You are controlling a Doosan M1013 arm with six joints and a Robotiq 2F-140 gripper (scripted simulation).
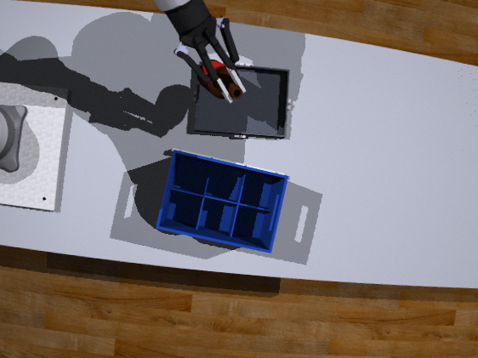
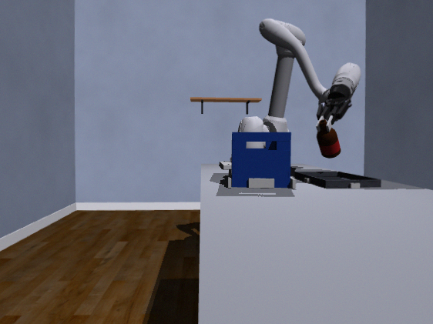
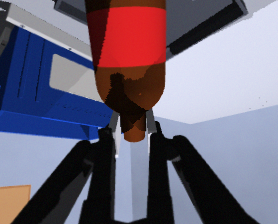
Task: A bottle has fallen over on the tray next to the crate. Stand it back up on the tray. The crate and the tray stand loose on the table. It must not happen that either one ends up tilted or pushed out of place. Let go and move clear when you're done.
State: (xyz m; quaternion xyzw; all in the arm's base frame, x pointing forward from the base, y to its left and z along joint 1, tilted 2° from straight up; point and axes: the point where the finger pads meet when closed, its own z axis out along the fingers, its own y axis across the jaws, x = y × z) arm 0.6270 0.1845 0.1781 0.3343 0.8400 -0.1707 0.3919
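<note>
Now: hand 2 cm past the bottle, 1 cm to the right of it and 5 cm above it. Also, from my hand: blue crate (2 cm ahead, 26 cm to the right, 13 cm below); then dark tray (5 cm ahead, 1 cm to the left, 20 cm below).
</note>
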